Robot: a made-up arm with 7 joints. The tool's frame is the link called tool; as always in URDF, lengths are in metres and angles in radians. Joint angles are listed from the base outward.
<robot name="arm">
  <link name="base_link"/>
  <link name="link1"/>
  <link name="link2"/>
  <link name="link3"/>
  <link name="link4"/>
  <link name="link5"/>
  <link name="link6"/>
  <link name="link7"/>
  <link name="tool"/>
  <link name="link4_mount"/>
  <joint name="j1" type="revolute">
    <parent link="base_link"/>
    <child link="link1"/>
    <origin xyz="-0.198 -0.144 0.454" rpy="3.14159 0 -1.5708"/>
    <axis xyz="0 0 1"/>
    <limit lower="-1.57" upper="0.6"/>
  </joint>
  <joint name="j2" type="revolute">
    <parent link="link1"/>
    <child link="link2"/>
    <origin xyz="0.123 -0.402 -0.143" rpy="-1.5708 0 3.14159"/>
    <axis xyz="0 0 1"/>
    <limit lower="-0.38" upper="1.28"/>
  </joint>
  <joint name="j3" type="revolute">
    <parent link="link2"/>
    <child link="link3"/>
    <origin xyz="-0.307 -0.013 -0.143" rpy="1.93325 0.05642 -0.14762"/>
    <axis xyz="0 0 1"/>
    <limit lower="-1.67" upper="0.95"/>
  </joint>
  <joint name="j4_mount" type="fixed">
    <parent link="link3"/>
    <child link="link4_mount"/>
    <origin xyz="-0.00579 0.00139 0.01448" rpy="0 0 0"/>
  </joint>
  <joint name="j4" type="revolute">
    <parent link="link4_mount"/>
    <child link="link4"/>
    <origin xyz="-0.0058 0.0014 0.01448" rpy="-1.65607 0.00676 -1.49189"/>
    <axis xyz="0 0 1"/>
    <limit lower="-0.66" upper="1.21"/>
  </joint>
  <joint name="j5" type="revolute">
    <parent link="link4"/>
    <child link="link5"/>
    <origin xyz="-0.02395 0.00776 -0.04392" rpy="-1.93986 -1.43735 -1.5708"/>
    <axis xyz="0 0 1"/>
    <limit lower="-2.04" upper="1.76"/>
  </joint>
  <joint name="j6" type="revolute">
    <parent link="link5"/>
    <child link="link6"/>
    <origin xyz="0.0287 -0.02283 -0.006" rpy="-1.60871 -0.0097 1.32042"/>
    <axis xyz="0 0 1"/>
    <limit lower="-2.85" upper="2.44"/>
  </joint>
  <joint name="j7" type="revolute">
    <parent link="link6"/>
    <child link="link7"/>
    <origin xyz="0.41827 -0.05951 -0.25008" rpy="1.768 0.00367 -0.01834"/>
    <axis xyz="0 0 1"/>
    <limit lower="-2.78" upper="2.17"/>
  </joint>
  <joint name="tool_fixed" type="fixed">
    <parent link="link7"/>
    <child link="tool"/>
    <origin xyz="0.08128 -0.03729 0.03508" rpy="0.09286 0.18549 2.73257"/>
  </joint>
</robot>
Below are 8 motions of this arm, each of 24 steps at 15 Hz.
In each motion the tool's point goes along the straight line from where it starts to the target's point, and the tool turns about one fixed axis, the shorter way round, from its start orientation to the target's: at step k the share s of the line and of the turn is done. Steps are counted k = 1, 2, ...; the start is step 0. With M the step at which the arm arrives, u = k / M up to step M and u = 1 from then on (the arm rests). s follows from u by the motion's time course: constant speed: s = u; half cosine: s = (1 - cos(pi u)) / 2; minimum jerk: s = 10 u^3 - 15 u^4 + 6 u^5.
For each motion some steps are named. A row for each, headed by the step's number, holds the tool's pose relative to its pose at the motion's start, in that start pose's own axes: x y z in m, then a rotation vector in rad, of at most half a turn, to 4 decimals.
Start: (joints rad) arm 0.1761 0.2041 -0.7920 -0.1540 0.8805 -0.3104 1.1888
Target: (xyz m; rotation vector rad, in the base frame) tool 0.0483 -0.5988 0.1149 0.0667 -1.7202 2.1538
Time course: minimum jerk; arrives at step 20
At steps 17, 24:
17: 0.0987 -0.1366 -0.1313 0.4949 -1.1245 0.3409
24: 0.1014 -0.1403 -0.1349 0.5085 -1.1552 0.3502

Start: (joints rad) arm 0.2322 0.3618 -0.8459 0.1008 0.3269 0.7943 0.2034
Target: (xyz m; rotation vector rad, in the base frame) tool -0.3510 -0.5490 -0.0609 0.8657 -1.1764 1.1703
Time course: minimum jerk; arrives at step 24
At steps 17, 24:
17: 0.2802 -0.1203 0.4694 0.6201 0.9410 0.3030
24: 0.3306 -0.1419 0.5536 0.7315 1.1099 0.3574

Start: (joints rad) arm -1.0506 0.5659 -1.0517 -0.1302 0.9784 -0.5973 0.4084
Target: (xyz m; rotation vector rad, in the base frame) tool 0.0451 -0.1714 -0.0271 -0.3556 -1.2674 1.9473
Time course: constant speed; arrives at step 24
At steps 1, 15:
1: 0.0055 0.0009 -0.0004 -0.0159 0.0312 0.0370
15: 0.0824 0.0137 -0.0064 -0.2386 0.4680 0.5548

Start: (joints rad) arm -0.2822 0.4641 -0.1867 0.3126 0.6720 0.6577 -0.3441
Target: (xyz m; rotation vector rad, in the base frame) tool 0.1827 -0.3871 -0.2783 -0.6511 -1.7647 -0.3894
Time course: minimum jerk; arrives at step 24
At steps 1, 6, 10, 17, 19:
1: 0.0000 -0.0002 0.0001 -0.0008 -0.0002 0.0007
6: 0.0041 -0.0283 0.0150 -0.1290 -0.0377 0.1090
10: 0.0138 -0.0949 0.0503 -0.4319 -0.1264 0.3648
17: 0.0337 -0.2321 0.1231 -1.0563 -0.3091 0.8923
19: 0.0372 -0.2561 0.1359 -1.1655 -0.3411 0.9846

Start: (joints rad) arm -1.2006 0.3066 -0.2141 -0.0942 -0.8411 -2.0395 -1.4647
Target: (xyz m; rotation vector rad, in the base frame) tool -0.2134 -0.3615 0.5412 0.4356 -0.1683 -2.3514
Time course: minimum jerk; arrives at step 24
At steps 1, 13, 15, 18, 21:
1: 0.0000 0.0001 -0.0004 0.0012 -0.0003 -0.0012
13: -0.0005 0.0864 -0.3795 1.0381 -0.2258 -1.0111
15: -0.0006 0.1084 -0.4760 1.3023 -0.2832 -1.2684
18: -0.0008 0.1340 -0.5888 1.6108 -0.3503 -1.5689
21: -0.0008 0.1471 -0.6462 1.7680 -0.3845 -1.7219

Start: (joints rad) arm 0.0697 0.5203 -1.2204 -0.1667 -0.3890 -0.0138 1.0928
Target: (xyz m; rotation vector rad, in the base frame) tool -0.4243 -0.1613 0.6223 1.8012 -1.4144 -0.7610
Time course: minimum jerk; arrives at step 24
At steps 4, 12, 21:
4: 0.0060 0.0063 -0.0062 -0.0070 -0.0261 -0.0258
12: 0.0849 0.0892 -0.0876 -0.0980 -0.3670 -0.3637
21: 0.1670 0.1756 -0.1723 -0.1929 -0.7222 -0.7158

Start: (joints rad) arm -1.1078 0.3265 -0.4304 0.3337 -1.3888 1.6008 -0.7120
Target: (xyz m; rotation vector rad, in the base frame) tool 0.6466 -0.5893 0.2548 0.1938 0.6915 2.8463
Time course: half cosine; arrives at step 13
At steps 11, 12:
11: 0.8305 0.5924 -0.4012 0.0810 -1.3761 -0.3523
12: 0.8682 0.6193 -0.4194 0.0847 -1.4384 -0.3683

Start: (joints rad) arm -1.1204 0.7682 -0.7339 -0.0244 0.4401 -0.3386 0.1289
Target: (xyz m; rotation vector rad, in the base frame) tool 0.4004 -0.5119 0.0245 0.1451 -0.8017 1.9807
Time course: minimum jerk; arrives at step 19
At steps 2, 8, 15, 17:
2: 0.0035 -0.0037 0.0049 -0.0059 0.0092 0.0115
8: 0.1243 -0.1309 0.1767 -0.2109 0.3289 0.4108
15: 0.3274 -0.3449 0.4655 -0.5555 0.8664 1.0823
17: 0.3472 -0.3658 0.4936 -0.5891 0.9187 1.1477

